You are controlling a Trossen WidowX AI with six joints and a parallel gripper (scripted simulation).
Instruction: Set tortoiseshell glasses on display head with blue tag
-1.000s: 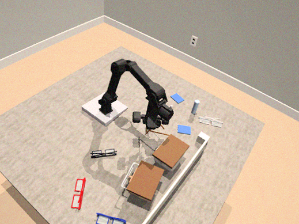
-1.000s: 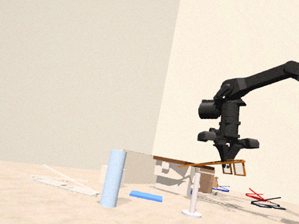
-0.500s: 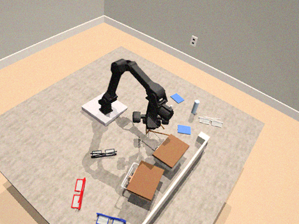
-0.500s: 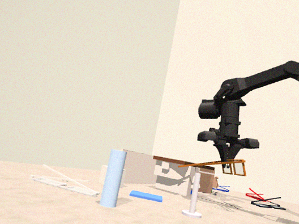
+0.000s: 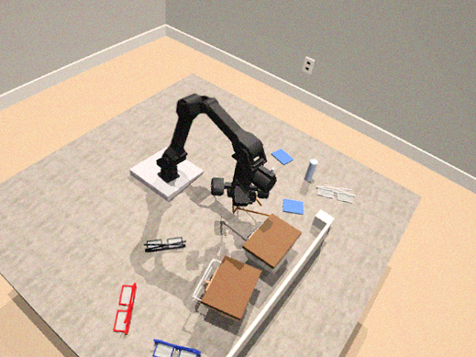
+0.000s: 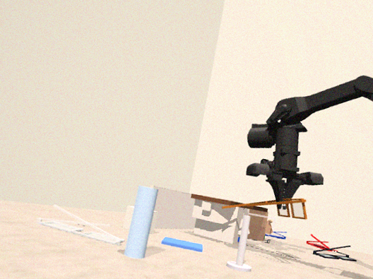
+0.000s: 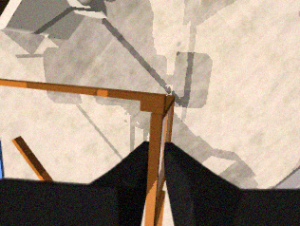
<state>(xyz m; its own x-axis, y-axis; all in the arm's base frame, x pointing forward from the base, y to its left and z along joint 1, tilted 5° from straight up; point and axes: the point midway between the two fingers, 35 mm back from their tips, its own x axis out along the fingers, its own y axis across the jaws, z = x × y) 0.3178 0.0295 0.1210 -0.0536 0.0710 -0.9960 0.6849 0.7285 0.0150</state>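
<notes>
The white post is 4 cm behind my gripper tip, 25 cm to the left of it and 9 cm below it. Also, from my gripper tip: long white rail (31 cm ahead, 10 cm to the right, 6 cm below); then light blue cylinder (5 cm ahead, 40 cm to the left, 6 cm below).
</notes>
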